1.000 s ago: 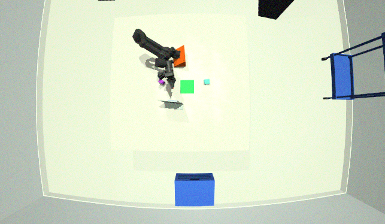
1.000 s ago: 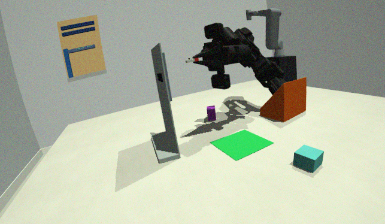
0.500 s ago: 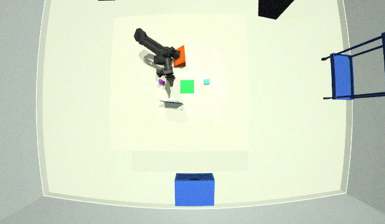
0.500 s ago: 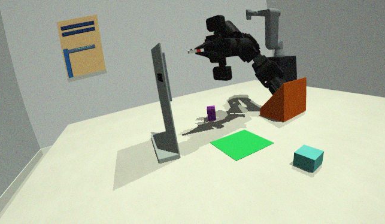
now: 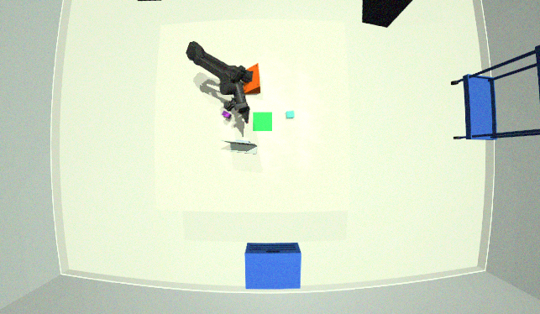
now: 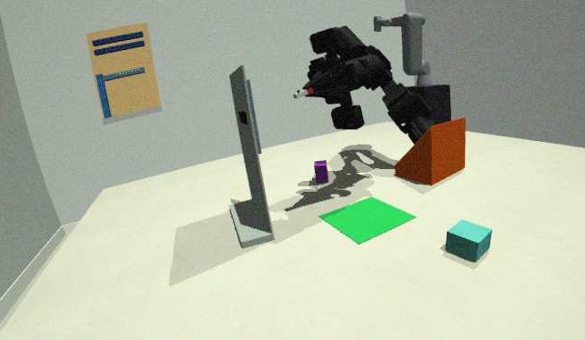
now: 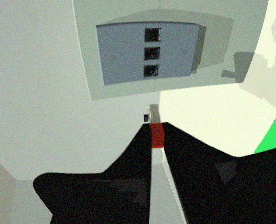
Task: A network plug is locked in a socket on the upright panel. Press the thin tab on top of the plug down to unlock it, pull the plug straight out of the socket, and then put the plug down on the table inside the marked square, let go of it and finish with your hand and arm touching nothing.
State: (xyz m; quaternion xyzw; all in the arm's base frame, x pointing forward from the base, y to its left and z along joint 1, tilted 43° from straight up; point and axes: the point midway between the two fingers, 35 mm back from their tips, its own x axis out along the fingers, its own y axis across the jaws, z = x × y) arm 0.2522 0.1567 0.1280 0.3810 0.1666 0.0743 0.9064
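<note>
The green marked square is 21 cm below my gripper tip, 7 cm to the left of it and 6 cm behind it. The rest, counted from my gripper tip: network plug 1 cm ahead; then grey upright panel 11 cm ahead, 9 cm below, 2 cm to the right.
</note>
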